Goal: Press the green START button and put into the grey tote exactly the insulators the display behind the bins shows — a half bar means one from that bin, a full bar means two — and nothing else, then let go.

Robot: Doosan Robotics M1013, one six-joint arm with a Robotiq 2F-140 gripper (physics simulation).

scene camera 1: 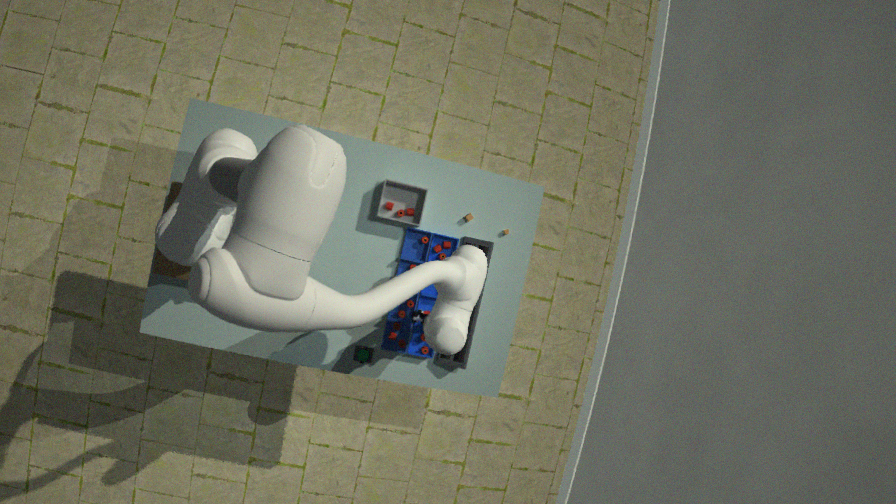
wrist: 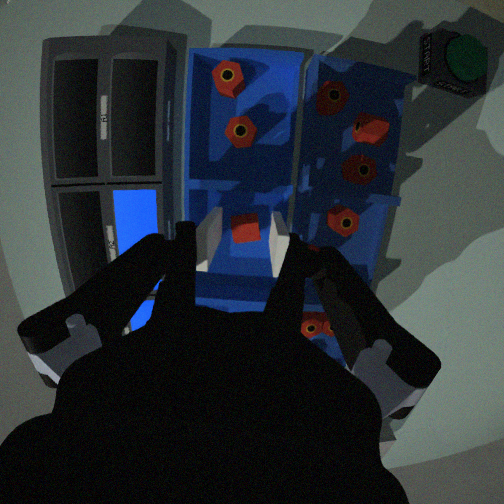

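Observation:
In the wrist view my gripper [wrist: 242, 240] is open over a blue bin [wrist: 242, 165], its two grey pads on either side of a red insulator [wrist: 245, 228] lying on its side, with a gap on each side. Two more red insulators [wrist: 240, 131] sit farther along that bin, and several lie in the neighbouring bin [wrist: 350, 160]. The display [wrist: 107, 165] shows one lit blue bar [wrist: 134, 215]; its other cells are dark. The green START button [wrist: 466, 57] is at the top right. In the scene view the grey tote [scene camera 1: 399, 203] holds three red insulators.
The arm [scene camera 1: 375, 294] stretches over the row of blue bins [scene camera 1: 419, 294] in the scene view, hiding much of it. The START button [scene camera 1: 362, 354] sits near the table's front edge. Two small brown objects [scene camera 1: 467, 217] lie on the table right of the tote.

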